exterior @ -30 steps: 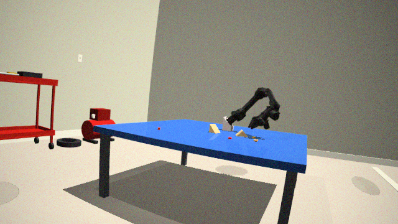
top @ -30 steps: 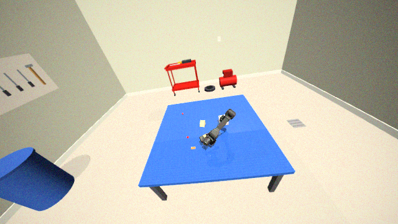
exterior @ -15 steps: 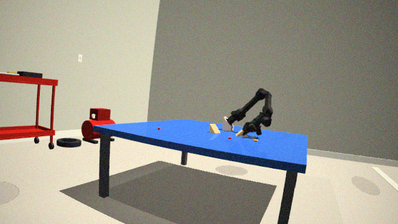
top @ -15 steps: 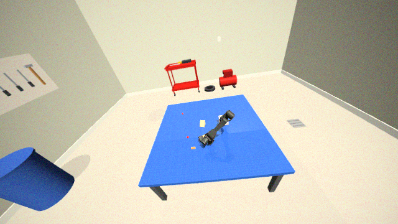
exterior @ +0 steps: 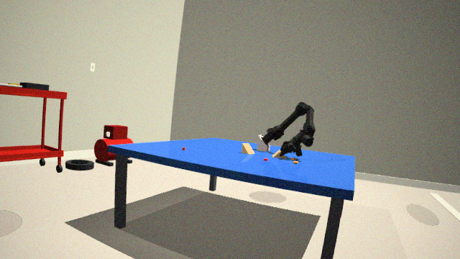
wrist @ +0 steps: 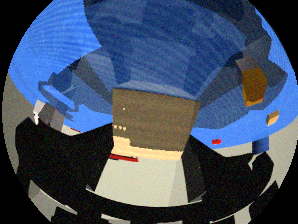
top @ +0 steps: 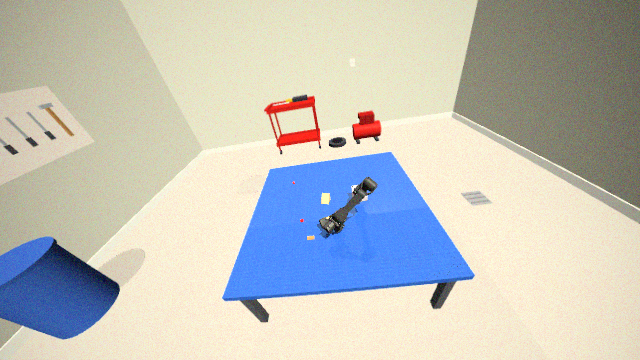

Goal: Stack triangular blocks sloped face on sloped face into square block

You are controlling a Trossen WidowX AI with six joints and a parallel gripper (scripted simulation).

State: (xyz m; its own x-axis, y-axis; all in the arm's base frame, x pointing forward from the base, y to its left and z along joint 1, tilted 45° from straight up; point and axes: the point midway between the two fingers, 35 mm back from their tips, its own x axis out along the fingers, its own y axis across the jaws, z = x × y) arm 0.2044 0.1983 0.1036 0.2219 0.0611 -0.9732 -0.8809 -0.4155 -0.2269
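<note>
Right now the orange bit is 10 cm to the left of my gripper tip, 1 cm below it and 1 cm ahead of it. Also, from my gripper tip: tan piece: 14 cm to the left, 13 cm ahead, 1 cm below; then triangular block: 1 cm above.
</note>
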